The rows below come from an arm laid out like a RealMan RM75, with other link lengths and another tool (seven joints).
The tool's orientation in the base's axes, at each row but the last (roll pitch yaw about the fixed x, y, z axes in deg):
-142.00 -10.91 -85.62
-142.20 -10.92 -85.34
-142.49 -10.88 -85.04
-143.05 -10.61 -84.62
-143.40 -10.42 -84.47
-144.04 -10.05 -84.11
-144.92 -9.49 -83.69
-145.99 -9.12 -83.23
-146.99 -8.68 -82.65
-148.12 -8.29 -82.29
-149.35 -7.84 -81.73
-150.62 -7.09 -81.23
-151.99 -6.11 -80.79
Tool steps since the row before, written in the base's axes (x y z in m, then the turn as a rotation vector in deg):
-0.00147 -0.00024 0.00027 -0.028 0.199 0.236
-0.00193 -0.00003 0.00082 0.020 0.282 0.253
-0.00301 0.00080 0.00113 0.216 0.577 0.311
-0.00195 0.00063 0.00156 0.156 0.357 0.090
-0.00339 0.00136 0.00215 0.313 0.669 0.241
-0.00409 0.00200 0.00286 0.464 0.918 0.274
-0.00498 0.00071 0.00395 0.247 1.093 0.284
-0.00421 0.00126 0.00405 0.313 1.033 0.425
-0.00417 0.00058 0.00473 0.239 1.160 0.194
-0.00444 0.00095 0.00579 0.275 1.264 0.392
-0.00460 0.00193 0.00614 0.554 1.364 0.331
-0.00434 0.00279 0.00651 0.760 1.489 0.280
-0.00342 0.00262 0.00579 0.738 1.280 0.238
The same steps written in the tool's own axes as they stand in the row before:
0.00018 0.00102 -0.00110 -0.152 -0.156 -0.220
0.00003 0.00101 -0.00184 -0.226 -0.219 -0.212
-0.00082 0.00153 -0.00282 -0.487 -0.460 -0.164
-0.00051 0.00049 -0.00248 -0.318 -0.242 -0.007
-0.00126 0.00116 -0.00388 -0.582 -0.512 -0.058
-0.00187 0.00123 -0.00489 -0.804 -0.697 -0.014
-0.00058 0.00163 -0.00616 -0.998 -0.561 -0.162
-0.00108 0.00095 -0.00580 -0.909 -0.681 -0.236
-0.00038 0.00077 -0.00627 -1.078 -0.520 -0.093
-0.00069 0.00048 -0.00731 -1.146 -0.673 -0.245
-0.00171 0.00040 -0.00771 -1.213 -0.896 -0.052
-0.00259 -0.00001 -0.00789 -1.311 -1.071 0.092
-0.00250 -0.00025 -0.00677 -1.114 -0.992 0.122

